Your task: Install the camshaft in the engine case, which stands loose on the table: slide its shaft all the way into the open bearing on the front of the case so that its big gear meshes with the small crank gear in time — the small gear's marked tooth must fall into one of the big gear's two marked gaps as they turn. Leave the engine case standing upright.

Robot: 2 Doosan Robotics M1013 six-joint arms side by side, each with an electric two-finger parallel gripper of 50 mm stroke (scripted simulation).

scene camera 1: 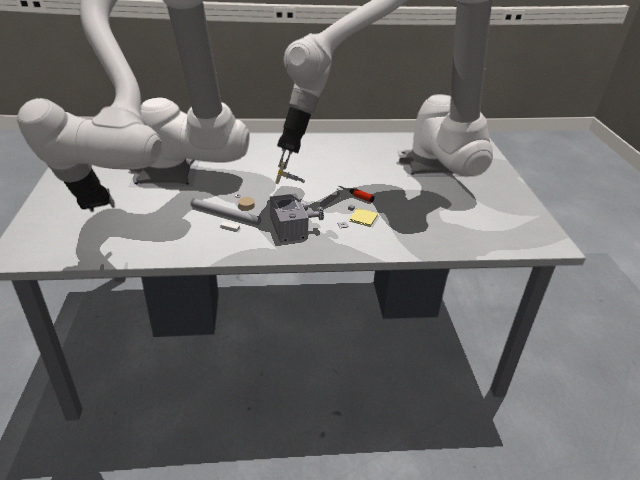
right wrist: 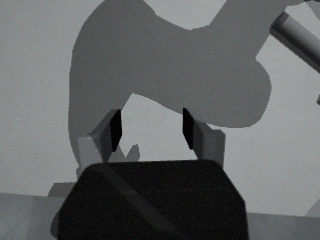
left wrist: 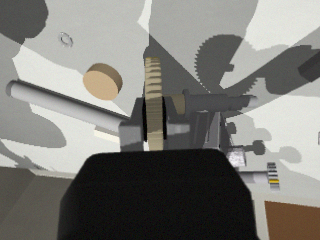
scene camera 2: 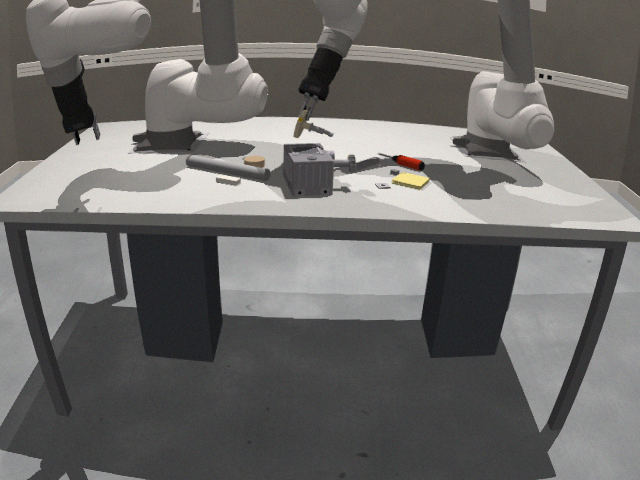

The pictures show: my left gripper, my right gripper, an engine case and a tan block.
My left gripper shows as well in scene camera 1 and in the left wrist view. My right gripper is seen too in scene camera 1 and in the right wrist view.
